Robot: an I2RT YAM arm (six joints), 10 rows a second.
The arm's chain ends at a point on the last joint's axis. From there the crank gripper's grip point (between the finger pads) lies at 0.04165 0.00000 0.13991 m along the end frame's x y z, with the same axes.
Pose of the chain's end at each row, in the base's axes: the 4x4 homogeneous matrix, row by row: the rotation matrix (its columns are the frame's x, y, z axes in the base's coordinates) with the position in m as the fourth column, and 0 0 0 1 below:
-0.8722 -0.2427 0.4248 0.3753; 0.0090 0.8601 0.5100 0.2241; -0.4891 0.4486 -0.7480 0.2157; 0 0 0 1
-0.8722 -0.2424 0.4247 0.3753; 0.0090 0.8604 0.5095 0.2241; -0.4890 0.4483 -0.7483 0.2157; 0 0 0 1
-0.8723 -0.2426 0.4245 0.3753; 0.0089 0.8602 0.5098 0.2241; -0.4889 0.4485 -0.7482 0.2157; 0 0 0 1
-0.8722 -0.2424 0.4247 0.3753; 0.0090 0.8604 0.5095 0.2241; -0.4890 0.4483 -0.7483 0.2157; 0 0 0 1
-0.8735 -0.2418 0.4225 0.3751; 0.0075 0.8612 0.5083 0.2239; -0.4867 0.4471 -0.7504 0.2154; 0 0 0 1
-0.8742 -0.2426 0.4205 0.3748; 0.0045 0.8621 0.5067 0.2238; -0.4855 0.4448 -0.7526 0.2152; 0 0 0 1
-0.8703 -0.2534 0.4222 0.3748; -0.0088 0.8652 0.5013 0.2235; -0.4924 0.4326 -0.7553 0.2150; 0 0 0 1
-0.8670 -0.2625 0.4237 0.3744; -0.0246 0.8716 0.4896 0.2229; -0.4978 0.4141 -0.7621 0.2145; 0 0 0 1
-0.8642 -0.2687 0.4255 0.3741; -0.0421 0.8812 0.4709 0.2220; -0.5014 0.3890 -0.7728 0.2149; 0 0 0 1
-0.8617 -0.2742 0.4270 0.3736; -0.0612 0.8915 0.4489 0.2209; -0.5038 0.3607 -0.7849 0.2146; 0 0 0 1
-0.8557 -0.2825 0.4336 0.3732; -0.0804 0.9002 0.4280 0.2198; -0.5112 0.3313 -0.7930 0.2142; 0 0 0 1
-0.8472 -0.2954 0.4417 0.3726; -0.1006 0.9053 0.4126 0.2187; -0.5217 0.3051 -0.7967 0.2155; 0 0 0 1
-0.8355 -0.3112 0.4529 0.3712; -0.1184 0.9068 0.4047 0.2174; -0.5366 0.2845 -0.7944 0.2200; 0 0 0 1
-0.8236 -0.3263 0.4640 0.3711; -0.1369 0.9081 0.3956 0.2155; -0.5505 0.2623 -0.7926 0.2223; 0 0 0 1
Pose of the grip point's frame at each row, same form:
-0.8722 -0.2427 0.4248 0.3984; 0.0090 0.8601 0.5100 0.2958; -0.4891 0.4486 -0.7480 0.0907; 0 0 0 1
-0.8722 -0.2424 0.4247 0.3984; 0.0090 0.8604 0.5095 0.2958; -0.4890 0.4483 -0.7483 0.0906; 0 0 0 1
-0.8723 -0.2426 0.4245 0.3984; 0.0089 0.8602 0.5098 0.2958; -0.4889 0.4485 -0.7482 0.0907; 0 0 0 1
-0.8722 -0.2424 0.4247 0.3984; 0.0090 0.8604 0.5095 0.2958; -0.4890 0.4483 -0.7483 0.0906; 0 0 0 1
-0.8735 -0.2418 0.4225 0.3978; 0.0075 0.8612 0.5083 0.2953; -0.4867 0.4471 -0.7504 0.0901; 0 0 0 1
-0.8742 -0.2426 0.4205 0.3972; 0.0045 0.8621 0.5067 0.2949; -0.4855 0.4448 -0.7526 0.0897; 0 0 0 1
-0.8703 -0.2534 0.4222 0.3976; -0.0088 0.8652 0.5013 0.2933; -0.4924 0.4326 -0.7553 0.0888; 0 0 0 1
-0.8670 -0.2625 0.4237 0.3976; -0.0246 0.8716 0.4896 0.2904; -0.4978 0.4141 -0.7621 0.0871; 0 0 0 1
-0.8642 -0.2687 0.4255 0.3976; -0.0421 0.8812 0.4709 0.2861; -0.5014 0.3890 -0.7728 0.0859; 0 0 0 1
-0.8617 -0.2742 0.4270 0.3975; -0.0612 0.8915 0.4489 0.2812; -0.5038 0.3607 -0.7849 0.0838; 0 0 0 1
-0.8557 -0.2825 0.4336 0.3982; -0.0804 0.9002 0.4280 0.2763; -0.5112 0.3313 -0.7930 0.0820; 0 0 0 1
-0.8472 -0.2954 0.4417 0.3991; -0.1006 0.9053 0.4126 0.2722; -0.5217 0.3051 -0.7967 0.0823; 0 0 0 1
-0.8355 -0.3112 0.4529 0.3998; -0.1184 0.9068 0.4047 0.2691; -0.5366 0.2845 -0.7944 0.0865; 0 0 0 1
-0.8236 -0.3263 0.4640 0.4017; -0.1369 0.9081 0.3956 0.2651; -0.5505 0.2623 -0.7926 0.0885; 0 0 0 1

